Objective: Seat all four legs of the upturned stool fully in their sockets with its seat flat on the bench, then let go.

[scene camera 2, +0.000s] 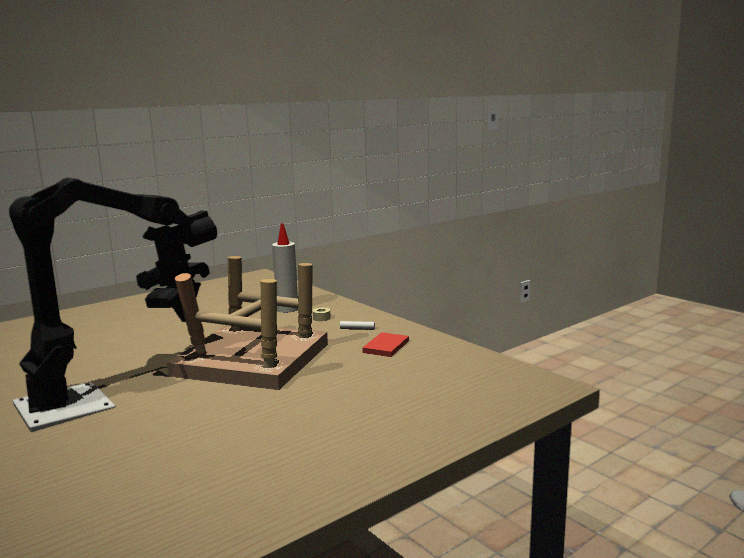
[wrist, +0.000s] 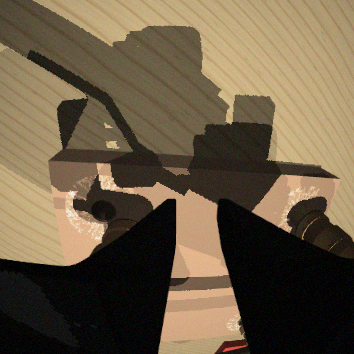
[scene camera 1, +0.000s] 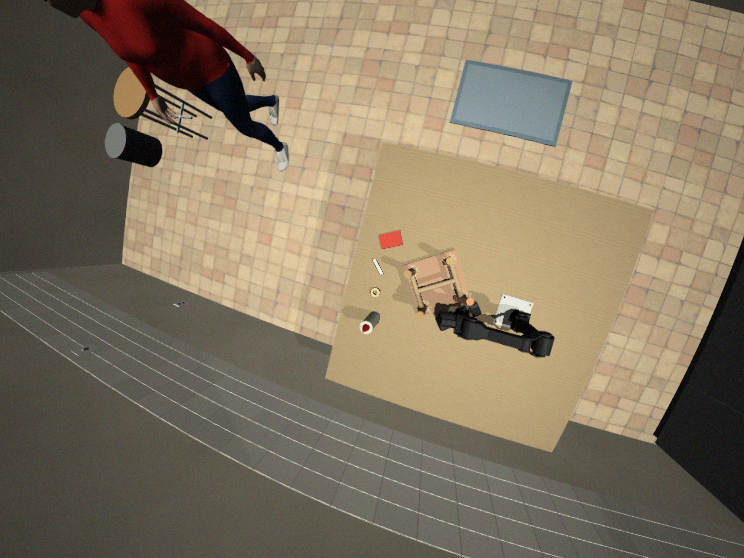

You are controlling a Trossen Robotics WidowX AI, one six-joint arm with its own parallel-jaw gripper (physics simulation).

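Where they show: gripper, fingertip midpoint: [wrist: 196, 207] [scene camera 1: 453, 311]; arm's base, link origin: [scene camera 2: 47, 403] [scene camera 1: 517, 317].
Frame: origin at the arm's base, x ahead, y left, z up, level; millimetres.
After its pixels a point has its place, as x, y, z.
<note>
The upturned stool's seat [scene camera 1: 433, 267] @[467, -38, 24] [scene camera 2: 240, 367] @[361, -83, 25] [wrist: 200, 320] @[485, -18, 24] lies flat on the bench [scene camera 1: 540, 240] @[78, -366, -8] [scene camera 2: 252, 444] @[299, -340, -8] [wrist: 310, 45] @[307, 258, -8]. The near-left leg [scene camera 2: 189, 309] @[290, 9, 137] [wrist: 116, 234] @[295, 47, 67] leans outward in scene camera 2; in the wrist view a dark round hole shows beside its foot. The front leg [scene camera 2: 268, 312] @[418, -116, 143], right leg [scene camera 2: 305, 297] @[548, 7, 120] and far-left leg [scene camera 2: 234, 282] @[425, 138, 144] look upright; their exact depth cannot be told. My gripper [scene camera 2: 182, 313] @[300, 98, 88] [wrist: 196, 207] @[300, 98, 88] is shut to a narrow gap with nothing between its fingers. It hangs over the seat's near edge, just beside the leaning leg.
Rails [scene camera 2: 229, 320] @[356, -48, 117] join the legs. A glue bottle [scene camera 1: 371, 321] @[612, 297, 151] [scene camera 2: 284, 276] @[607, 298, 94], a tape ring [scene camera 1: 370, 292] @[685, 210, 16], a white stick [scene camera 1: 378, 266] @[710, 76, 9] [scene camera 2: 356, 324] @[707, 75, 5] and a red block [scene camera 1: 390, 239] @[713, -69, 5] [scene camera 2: 385, 344] @[701, -83, 5] stand or lie beyond the stool. A person [scene camera 1: 174, 54] is on the floor away from the bench.
</note>
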